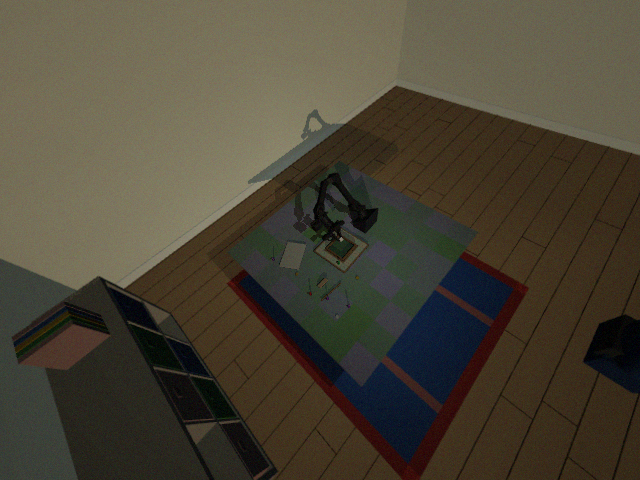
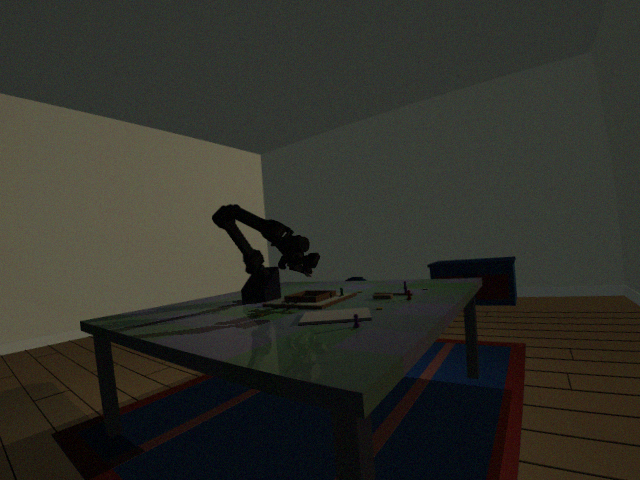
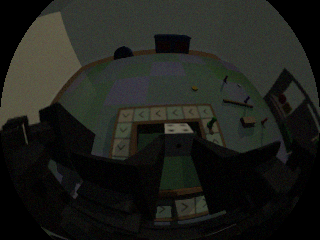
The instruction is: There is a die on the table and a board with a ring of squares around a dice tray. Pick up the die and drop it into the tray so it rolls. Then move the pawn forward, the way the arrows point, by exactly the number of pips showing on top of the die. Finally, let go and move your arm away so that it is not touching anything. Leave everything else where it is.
Labels:
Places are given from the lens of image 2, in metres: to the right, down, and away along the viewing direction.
pale flat sheet [image 2: 337, 315]: 0.05, 0.23, 0.94

